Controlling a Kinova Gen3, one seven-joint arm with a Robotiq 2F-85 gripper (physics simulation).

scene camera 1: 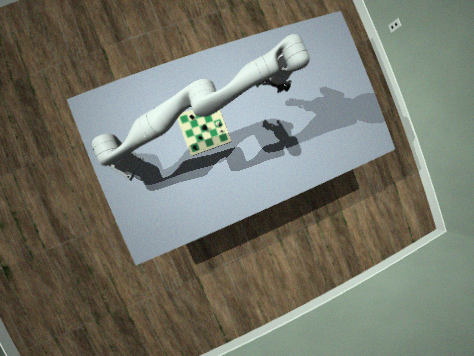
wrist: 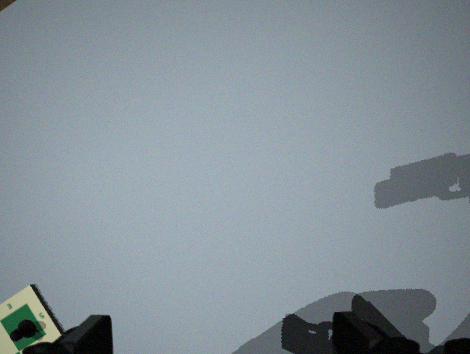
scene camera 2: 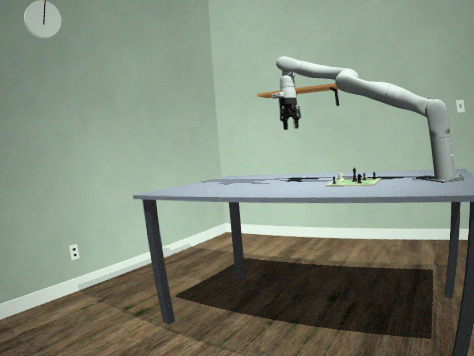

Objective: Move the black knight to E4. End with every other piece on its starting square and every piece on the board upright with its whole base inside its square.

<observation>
In view: a chessboard [scene camera 1: 191,128].
</observation>
